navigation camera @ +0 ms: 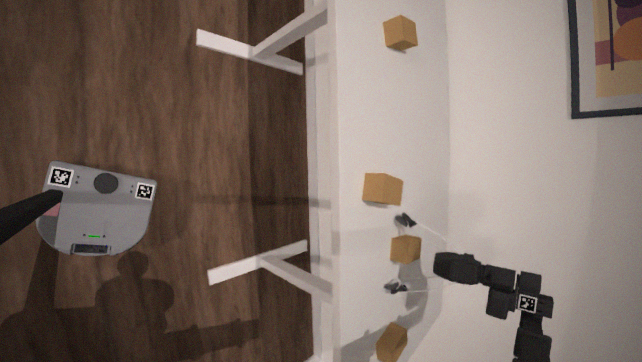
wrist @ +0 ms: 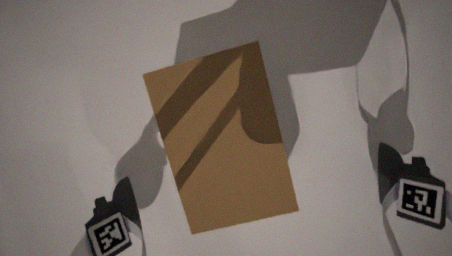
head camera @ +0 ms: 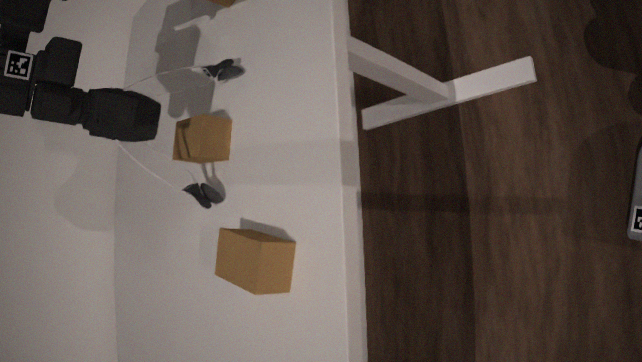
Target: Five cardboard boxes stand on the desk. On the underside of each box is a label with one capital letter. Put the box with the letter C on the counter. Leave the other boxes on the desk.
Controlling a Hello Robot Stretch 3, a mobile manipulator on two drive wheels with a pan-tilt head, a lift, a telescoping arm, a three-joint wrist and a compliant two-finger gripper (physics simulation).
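Pixels of known places: gripper, fingertip midpoint: [navigation camera: 390,251] [head camera: 230,134]; robot's base, origin of the base link: [navigation camera: 106,182].
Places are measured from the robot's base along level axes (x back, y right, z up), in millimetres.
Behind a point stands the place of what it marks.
Observation:
A cardboard box [head camera: 202,138] @[x 9, y 599, z 997 mm] [navigation camera: 405,249] @[x 6, y 598, z 992 mm] [wrist: 225,145] stands on the white desk [head camera: 295,190] @[x -37, y 438, z 950 mm] [navigation camera: 385,110] @[x -327, y 467, z 950 mm]. My gripper [head camera: 215,132] @[x 22, y 603, z 950 mm] [navigation camera: 400,253] @[x 22, y 603, z 950 mm] [wrist: 252,180] @[x 22, y 603, z 950 mm] is open and points down over this box, one finger on either side, with a gap to both sides of it. Shadows fall across its plain top. Another box [head camera: 256,262] @[x -120, y 426, z 1000 mm] [navigation camera: 382,189] @[x -122, y 421, z 998 mm] stands nearby, closer to the desk's front edge. A third box [navigation camera: 392,343] @[x 268, y 631, z 989 mm] stands on the other side of the gripper, and one more box [navigation camera: 400,33] @[x -507, y 424, z 993 mm] stands far along the desk. The undersides and their letters are hidden. The counter does not show.
The desk's white legs [head camera: 400,70] @[x 314, y 820, z 306 mm] [navigation camera: 280,265] @[x 292, y 841, z 203 mm] stand on the dark wooden floor [head camera: 525,280] @[x -230, y 457, z 0 mm] [navigation camera: 175,100] @[x -436, y 176, z 1 mm]. My grey base [navigation camera: 102,210] @[x 94, y 8, z 160 mm] is on the floor in front of the desk. A framed picture [navigation camera: 575,60] @[x -697, y 971, z 1381 mm] hangs on the wall behind the desk.

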